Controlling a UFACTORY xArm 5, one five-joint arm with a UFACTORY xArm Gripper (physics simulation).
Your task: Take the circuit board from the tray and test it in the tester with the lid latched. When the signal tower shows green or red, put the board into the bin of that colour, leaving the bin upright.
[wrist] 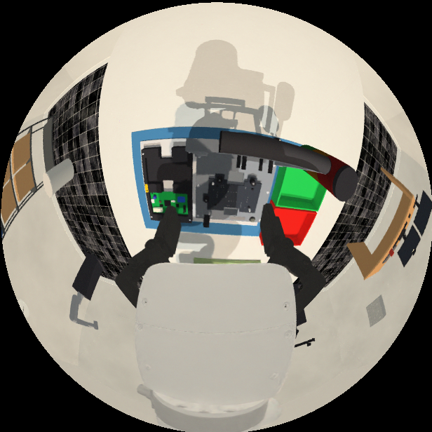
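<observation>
The green circuit board [160,198] lies in the near part of the black tray [154,167], left of the tester. My gripper [219,214] is wide open with nothing between its fingers, above the tester's near side. Its left fingertip overlaps the board's near edge in view. The tester [220,197] has a dark board nest. Its lid is raised; its thick dark handle [272,151] crosses the view above the nest. The signal tower [344,182] is seen from above, with dark red and green sections; I cannot tell whether one is lit. The green bin [300,185] and red bin [292,223] stand upright at the right.
The tray and tester stand on a blue base [139,175] on the cream table [120,125]. The raised lid and tower stand close beyond the gripper. A light green plate [227,261] partly shows behind the gripper body. A grey cylinder [59,177] is at the far left.
</observation>
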